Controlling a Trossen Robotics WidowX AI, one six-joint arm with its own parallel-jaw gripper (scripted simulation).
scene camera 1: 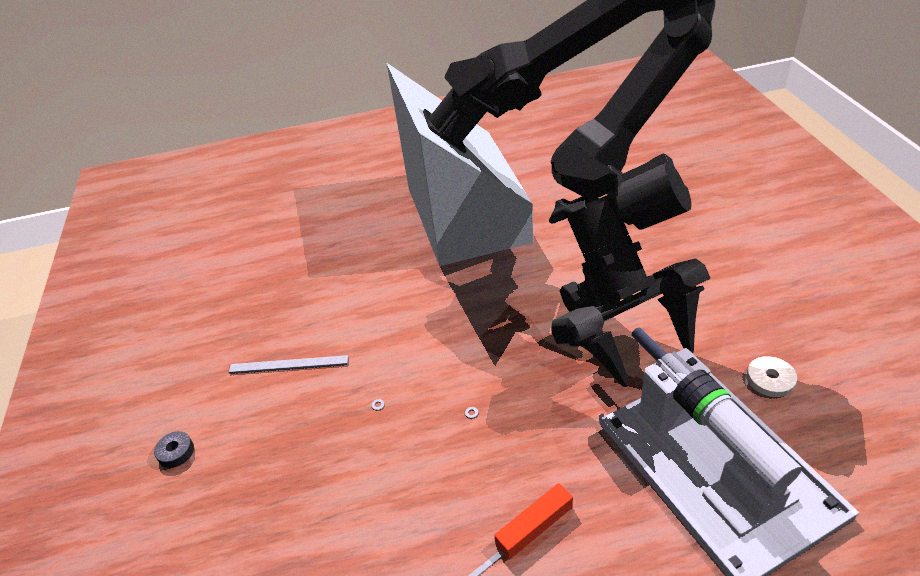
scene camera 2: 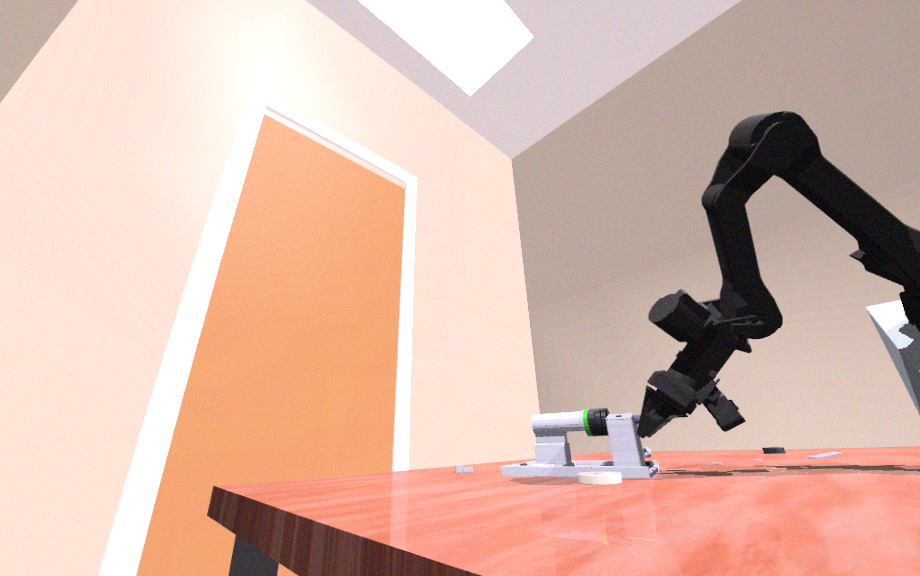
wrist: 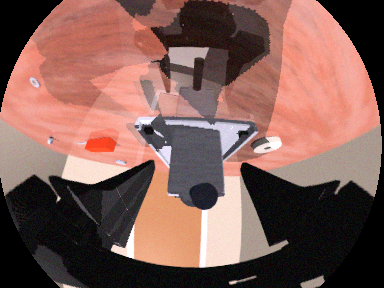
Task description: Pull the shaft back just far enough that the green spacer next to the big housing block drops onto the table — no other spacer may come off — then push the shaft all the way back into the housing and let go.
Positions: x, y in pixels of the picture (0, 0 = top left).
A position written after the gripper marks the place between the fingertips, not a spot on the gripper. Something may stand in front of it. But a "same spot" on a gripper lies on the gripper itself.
Scene:
gripper: scene camera 1; scene camera 2 643, 436; wrist
same spot on light-grey housing block: (wrist: 194, 149) = (scene camera 2: 640, 448)
same spot on gripper: (wrist: 287, 211) = (scene camera 1: 671, 305)

